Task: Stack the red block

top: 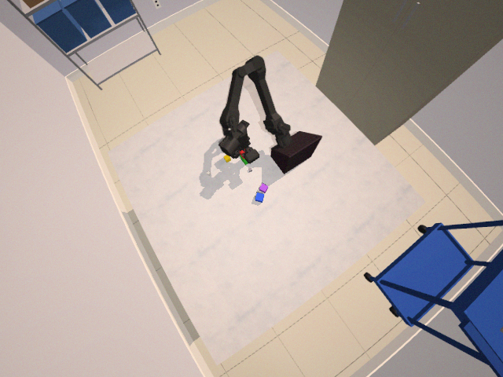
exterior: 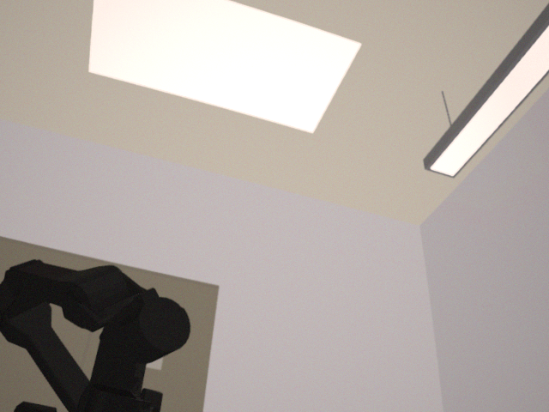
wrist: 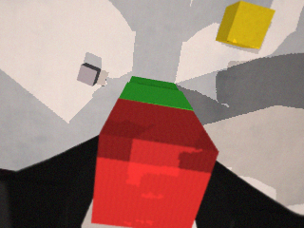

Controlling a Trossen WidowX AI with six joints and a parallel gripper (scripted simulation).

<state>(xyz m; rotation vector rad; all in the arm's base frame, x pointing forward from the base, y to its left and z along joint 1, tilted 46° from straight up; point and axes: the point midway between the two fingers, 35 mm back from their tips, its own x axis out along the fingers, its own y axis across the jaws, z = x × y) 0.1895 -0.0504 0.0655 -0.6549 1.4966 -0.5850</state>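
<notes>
Now: the red block 1 cm above my gripper tip. The rest, counted from my gripper tip: blue block 5 cm ahead, 22 cm to the left, 8 cm below; yellow block 8 cm ahead, 6 cm to the right, 8 cm below; purple block 1 cm ahead, 19 cm to the left, 8 cm below.
</notes>
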